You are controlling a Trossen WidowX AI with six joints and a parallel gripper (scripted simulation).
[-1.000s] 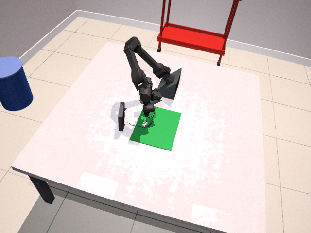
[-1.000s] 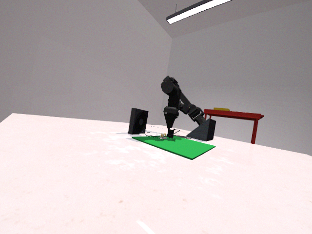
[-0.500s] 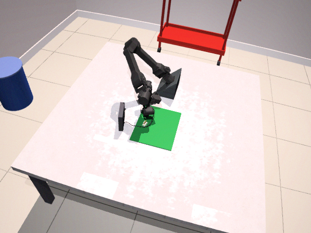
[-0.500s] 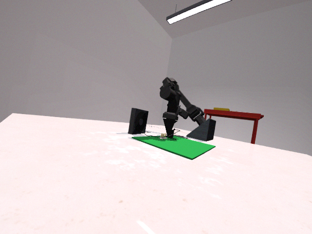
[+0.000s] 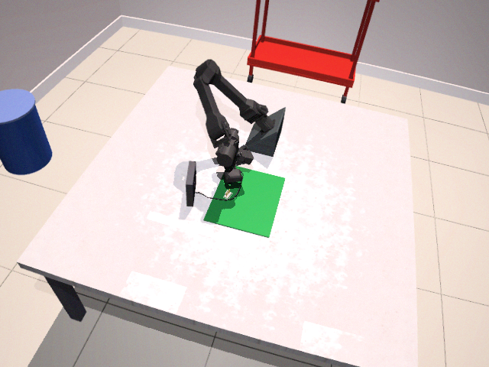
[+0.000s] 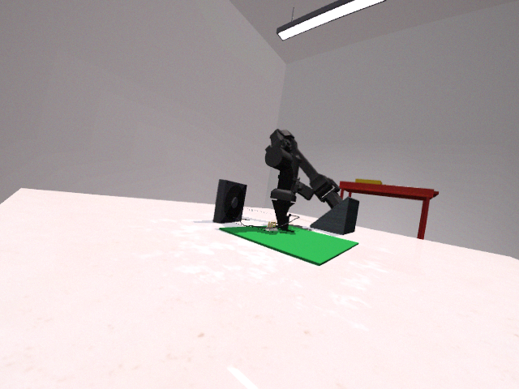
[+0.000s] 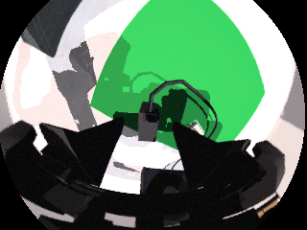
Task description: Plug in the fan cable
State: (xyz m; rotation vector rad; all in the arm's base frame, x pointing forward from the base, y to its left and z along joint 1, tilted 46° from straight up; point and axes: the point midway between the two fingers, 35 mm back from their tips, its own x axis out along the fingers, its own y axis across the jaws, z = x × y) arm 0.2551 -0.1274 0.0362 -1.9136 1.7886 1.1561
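The four-pin header is 8 cm ahead of my gripper tip, 2 cm below it and 1 cm to the left of it. Round my gripper tip: black fan: 11 cm to the right, 10 cm ahead, 4 cm above; then fan plug: 1 cm to the left, 1 cm above; then green board: 9 cm to the left, 7 cm ahead, 3 cm below.
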